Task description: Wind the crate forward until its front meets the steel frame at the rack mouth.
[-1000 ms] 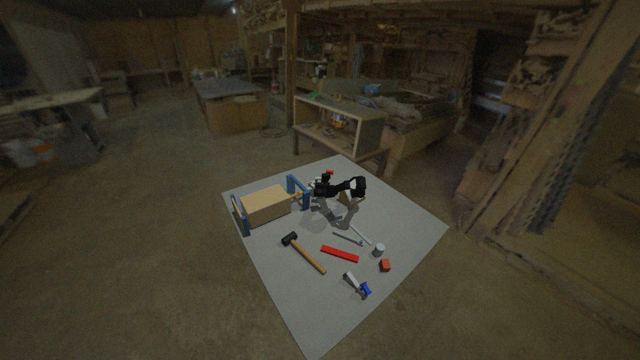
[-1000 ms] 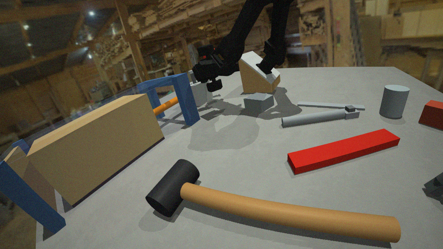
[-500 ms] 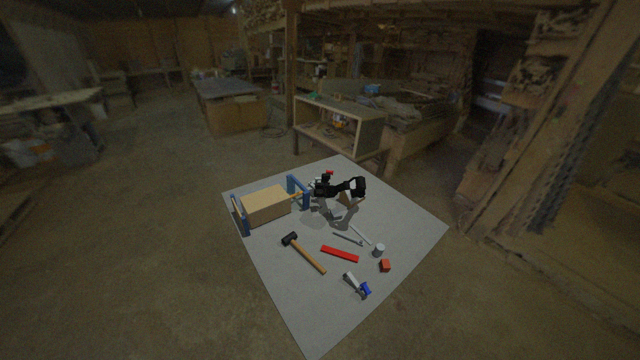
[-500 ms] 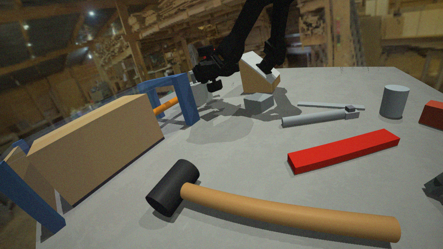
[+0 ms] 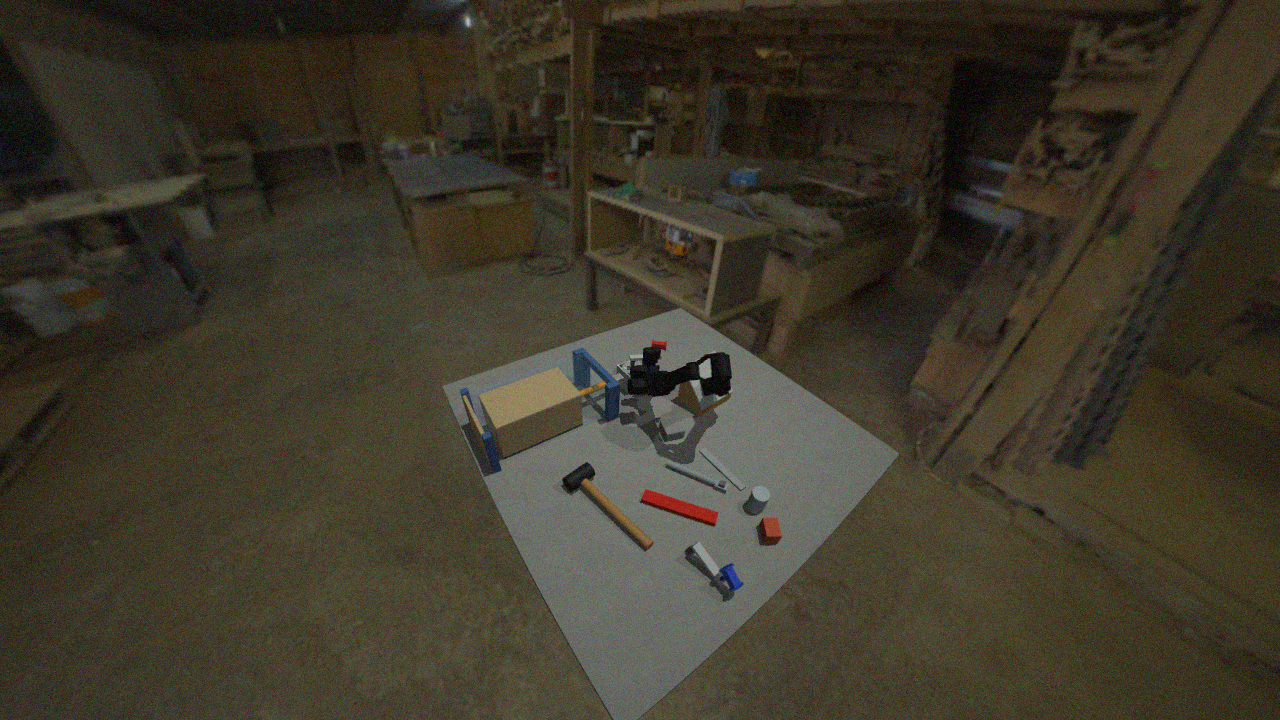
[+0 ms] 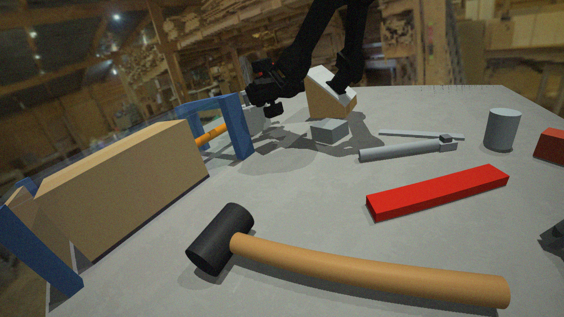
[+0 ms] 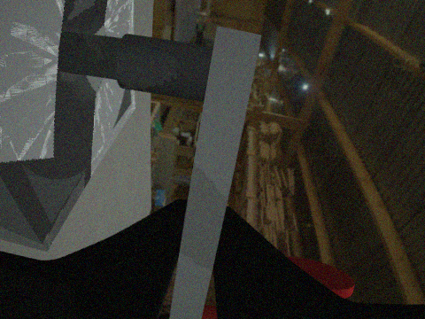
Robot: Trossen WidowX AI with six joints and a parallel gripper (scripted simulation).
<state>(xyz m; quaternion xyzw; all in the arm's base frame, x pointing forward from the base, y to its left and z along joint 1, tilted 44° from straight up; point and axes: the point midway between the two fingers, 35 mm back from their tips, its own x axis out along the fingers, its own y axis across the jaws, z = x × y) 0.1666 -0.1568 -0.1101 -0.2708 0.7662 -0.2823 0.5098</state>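
Now: the winch 4 cm ahead of my gripper tip, 2 cm to the right of it and 10 cm below it. From my gripper tip the other things lie so: grey block (6 cm ahead, 29 cm to the left, 12 cm below); then winch handle with red knob (1 cm behind, 1 cm to the left, 1 cm above); then flat grey strip (1 cm ahead, 51 cm to the left, 13 cm below).
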